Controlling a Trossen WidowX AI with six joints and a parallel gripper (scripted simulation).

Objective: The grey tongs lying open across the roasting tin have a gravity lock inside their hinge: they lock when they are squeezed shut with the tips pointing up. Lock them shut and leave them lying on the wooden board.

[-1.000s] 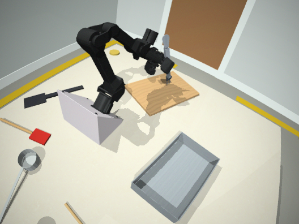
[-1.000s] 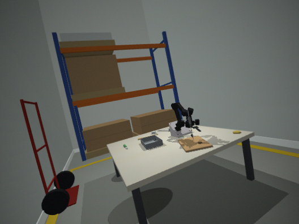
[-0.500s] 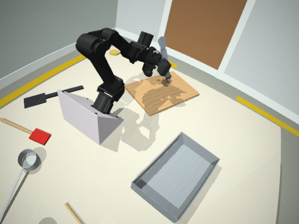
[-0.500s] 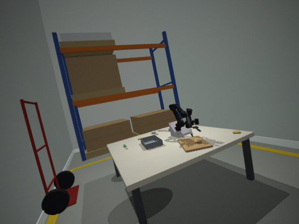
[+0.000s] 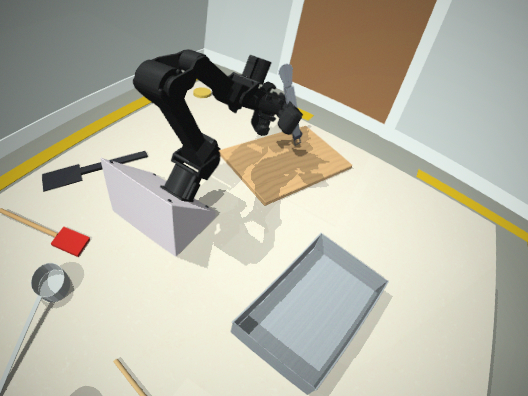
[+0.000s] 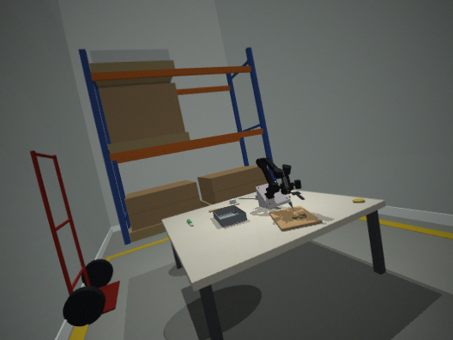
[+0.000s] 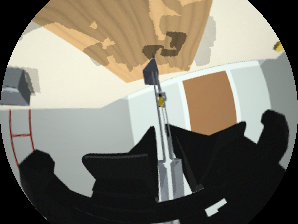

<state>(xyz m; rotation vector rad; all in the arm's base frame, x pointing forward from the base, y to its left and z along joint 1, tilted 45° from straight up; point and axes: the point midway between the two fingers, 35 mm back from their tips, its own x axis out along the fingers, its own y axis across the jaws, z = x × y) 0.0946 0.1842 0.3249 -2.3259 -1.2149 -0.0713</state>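
My gripper tip is 160 mm above the wooden board. Also, from my gripper tip: roasting tin 420 mm to the right, 270 mm ahead, 140 mm below; yellow disc 460 mm behind, 160 mm to the left, 160 mm below; black spatula 440 mm behind, 410 mm to the right, 170 mm below.
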